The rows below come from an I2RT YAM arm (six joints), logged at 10 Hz.
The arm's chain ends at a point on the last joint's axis. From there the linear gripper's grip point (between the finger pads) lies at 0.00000 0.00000 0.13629 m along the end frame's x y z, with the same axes.
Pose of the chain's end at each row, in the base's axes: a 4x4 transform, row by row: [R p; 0 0 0 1], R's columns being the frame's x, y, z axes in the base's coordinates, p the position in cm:
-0.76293, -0.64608, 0.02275, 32.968; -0.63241, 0.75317, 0.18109, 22.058; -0.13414, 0.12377, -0.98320, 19.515; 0, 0, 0, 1
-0.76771, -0.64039, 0.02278, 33.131; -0.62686, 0.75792, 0.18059, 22.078; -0.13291, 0.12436, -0.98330, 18.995; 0, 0, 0, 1
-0.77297, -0.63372, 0.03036, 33.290; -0.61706, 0.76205, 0.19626, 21.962; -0.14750, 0.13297, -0.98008, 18.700; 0, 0, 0, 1
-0.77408, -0.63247, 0.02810, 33.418; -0.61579, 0.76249, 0.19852, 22.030; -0.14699, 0.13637, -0.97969, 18.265; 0, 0, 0, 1
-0.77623, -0.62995, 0.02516, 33.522; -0.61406, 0.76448, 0.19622, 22.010; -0.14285, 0.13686, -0.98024, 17.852; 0, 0, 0, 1
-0.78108, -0.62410, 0.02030, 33.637; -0.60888, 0.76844, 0.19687, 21.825; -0.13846, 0.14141, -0.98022, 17.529; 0, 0, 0, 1
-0.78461, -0.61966, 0.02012, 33.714; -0.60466, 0.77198, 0.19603, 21.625; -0.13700, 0.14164, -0.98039, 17.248; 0, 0, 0, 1
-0.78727, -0.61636, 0.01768, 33.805; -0.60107, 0.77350, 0.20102, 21.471; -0.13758, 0.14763, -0.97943, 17.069; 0, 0, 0, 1
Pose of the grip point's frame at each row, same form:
-0.76293, -0.64608, 0.02275, 33.278; -0.63241, 0.75317, 0.18109, 24.526; -0.13414, 0.12377, -0.98320, 6.115; 0, 0, 0, 1
-0.76771, -0.64039, 0.02278, 33.441; -0.62686, 0.75792, 0.18059, 24.539; -0.13291, 0.12436, -0.98330, 5.594; 0, 0, 0, 1
-0.77297, -0.63372, 0.03036, 33.704; -0.61706, 0.76205, 0.19626, 24.637; -0.14750, 0.13297, -0.98008, 5.342; 0, 0, 0, 1
-0.77408, -0.63247, 0.02810, 33.801; -0.61579, 0.76249, 0.19852, 24.736; -0.14699, 0.13637, -0.97969, 4.913; 0, 0, 0, 1
-0.77623, -0.62995, 0.02516, 33.865; -0.61406, 0.76448, 0.19622, 24.684; -0.14285, 0.13686, -0.98024, 4.492; 0, 0, 0, 1
-0.78108, -0.62410, 0.02030, 33.914; -0.60888, 0.76844, 0.19687, 24.508; -0.13846, 0.14141, -0.98022, 4.170; 0, 0, 0, 1
-0.78461, -0.61966, 0.02012, 33.988; -0.60466, 0.77198, 0.19603, 24.297; -0.13700, 0.14164, -0.98039, 3.886; 0, 0, 0, 1
-0.78727, -0.61636, 0.01768, 34.046; -0.60107, 0.77350, 0.20102, 24.211; -0.13758, 0.14763, -0.97943, 3.720; 0, 0, 0, 1

